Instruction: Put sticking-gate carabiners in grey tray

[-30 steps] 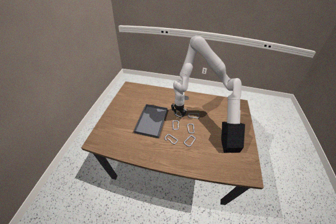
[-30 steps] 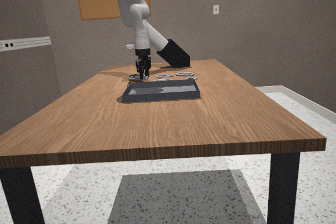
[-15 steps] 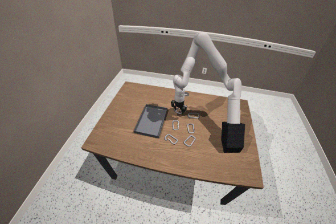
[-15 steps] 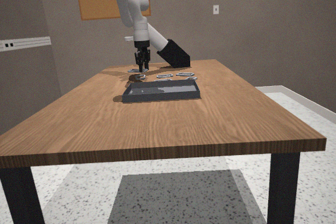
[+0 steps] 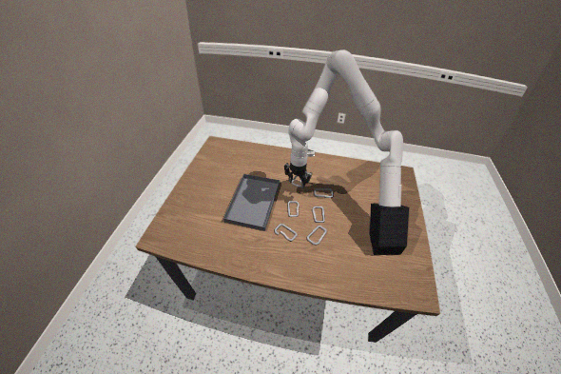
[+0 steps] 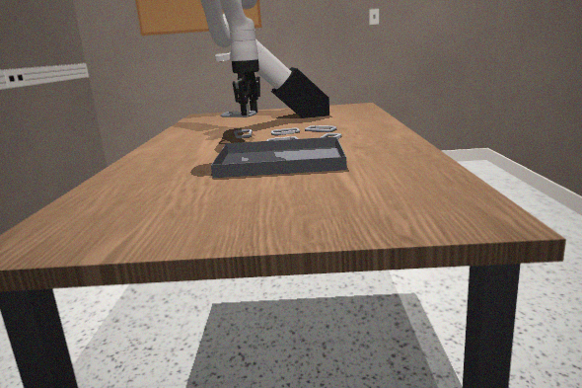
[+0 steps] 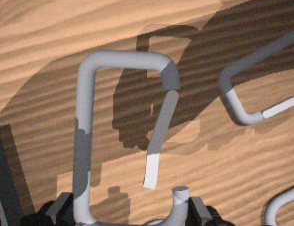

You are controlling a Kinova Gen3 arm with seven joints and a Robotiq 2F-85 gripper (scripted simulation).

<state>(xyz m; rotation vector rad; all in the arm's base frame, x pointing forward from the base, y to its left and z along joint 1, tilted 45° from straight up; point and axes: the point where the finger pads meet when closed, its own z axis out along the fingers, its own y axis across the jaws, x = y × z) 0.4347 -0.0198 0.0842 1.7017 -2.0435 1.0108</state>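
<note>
Right now the grey tray is 190 mm ahead of my hand, 100 mm to the left of it and 90 mm below it. From my hand the other things lie so: carabiner gate 200 mm to the left, 170 mm behind, 100 mm below.
</note>
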